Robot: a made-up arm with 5 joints.
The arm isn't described. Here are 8 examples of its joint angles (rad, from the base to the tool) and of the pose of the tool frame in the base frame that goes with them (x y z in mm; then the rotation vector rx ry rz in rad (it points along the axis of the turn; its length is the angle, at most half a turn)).
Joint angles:
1: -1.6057 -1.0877 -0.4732 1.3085 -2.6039
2: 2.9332 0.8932 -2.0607 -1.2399 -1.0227
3: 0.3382 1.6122 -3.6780 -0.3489 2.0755
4: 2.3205 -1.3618 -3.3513 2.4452 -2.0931
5: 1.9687 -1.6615 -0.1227 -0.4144 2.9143
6: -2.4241 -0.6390 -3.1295 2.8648 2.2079
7: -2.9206 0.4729 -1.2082 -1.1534 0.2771
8: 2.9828 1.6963 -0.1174 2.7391 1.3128
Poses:
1: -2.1 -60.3 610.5 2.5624 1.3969 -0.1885
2: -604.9 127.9 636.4 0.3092 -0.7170 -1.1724
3: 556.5 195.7 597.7 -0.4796 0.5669 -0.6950
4: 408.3 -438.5 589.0 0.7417 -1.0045 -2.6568
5: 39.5 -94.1 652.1 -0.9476 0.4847 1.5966
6: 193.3 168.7 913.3 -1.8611 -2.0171 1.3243
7: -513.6 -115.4 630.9 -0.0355 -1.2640 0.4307
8: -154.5 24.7 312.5 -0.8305 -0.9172 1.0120
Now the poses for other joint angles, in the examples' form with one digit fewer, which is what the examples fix.
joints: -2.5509 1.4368 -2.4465 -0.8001 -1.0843
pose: -596 -400 367 0.998 -0.899 -0.418
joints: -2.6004 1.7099 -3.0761 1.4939 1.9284
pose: -600 -361 166 1.978 2.379 0.187
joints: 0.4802 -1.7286 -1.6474 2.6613 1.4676
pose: -346 -180 620 -2.202 1.185 -0.525
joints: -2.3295 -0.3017 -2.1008 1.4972 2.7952
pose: -144 -152 1007 2.224 1.454 -1.257
